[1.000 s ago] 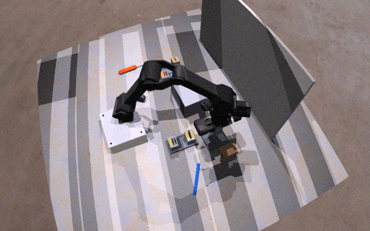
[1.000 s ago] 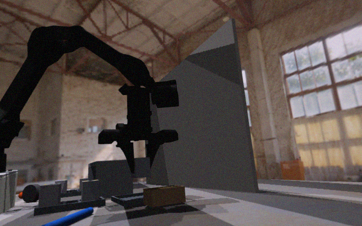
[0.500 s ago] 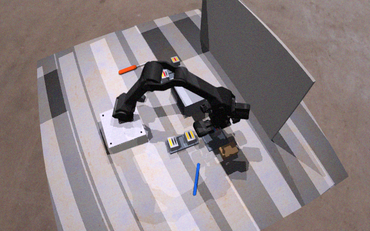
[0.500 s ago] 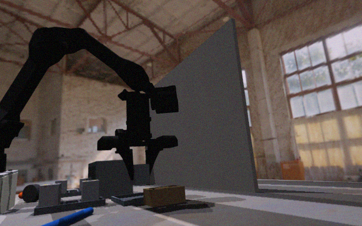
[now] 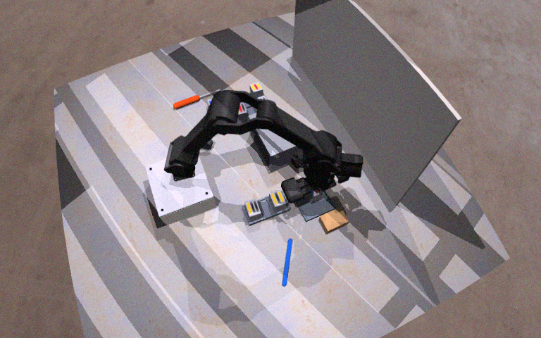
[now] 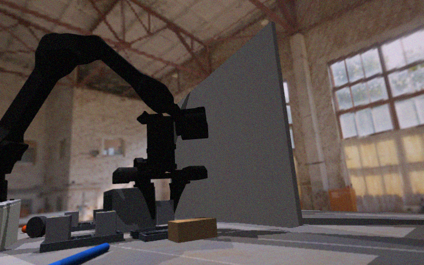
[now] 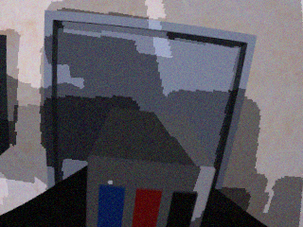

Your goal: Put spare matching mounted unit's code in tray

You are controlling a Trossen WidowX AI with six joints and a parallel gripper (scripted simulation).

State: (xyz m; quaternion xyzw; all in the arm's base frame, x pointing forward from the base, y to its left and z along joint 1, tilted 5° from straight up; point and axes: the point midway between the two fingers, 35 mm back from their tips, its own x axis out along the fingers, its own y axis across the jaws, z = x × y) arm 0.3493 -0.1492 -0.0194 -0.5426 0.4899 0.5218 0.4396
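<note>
The grey tray is 3 cm below my gripper tip. From my gripper tip the other things lie so: brown block: 4 cm ahead, 9 cm to the right, 2 cm below; then blue pen: 13 cm behind, 17 cm to the right, 3 cm below; then rack: 14 cm behind, 2 cm below.
</note>
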